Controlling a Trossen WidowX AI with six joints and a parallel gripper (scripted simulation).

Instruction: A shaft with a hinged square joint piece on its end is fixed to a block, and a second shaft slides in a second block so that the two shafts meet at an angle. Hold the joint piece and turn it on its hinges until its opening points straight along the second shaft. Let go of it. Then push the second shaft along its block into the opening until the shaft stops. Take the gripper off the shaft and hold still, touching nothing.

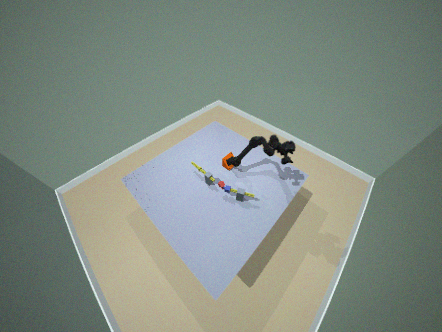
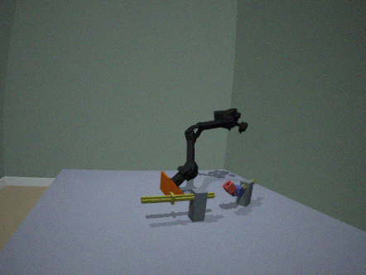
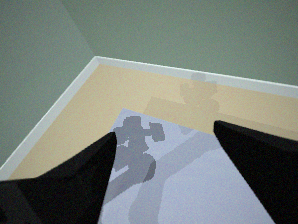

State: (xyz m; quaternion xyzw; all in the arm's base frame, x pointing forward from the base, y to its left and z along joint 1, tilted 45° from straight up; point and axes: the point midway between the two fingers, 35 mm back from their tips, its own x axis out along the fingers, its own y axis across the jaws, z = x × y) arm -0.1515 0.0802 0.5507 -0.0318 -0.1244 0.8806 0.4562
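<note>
Right now my gripper tip is 46 cm short of the red square joint piece, 29 cm to the left of it and 23 cm above it.
</note>
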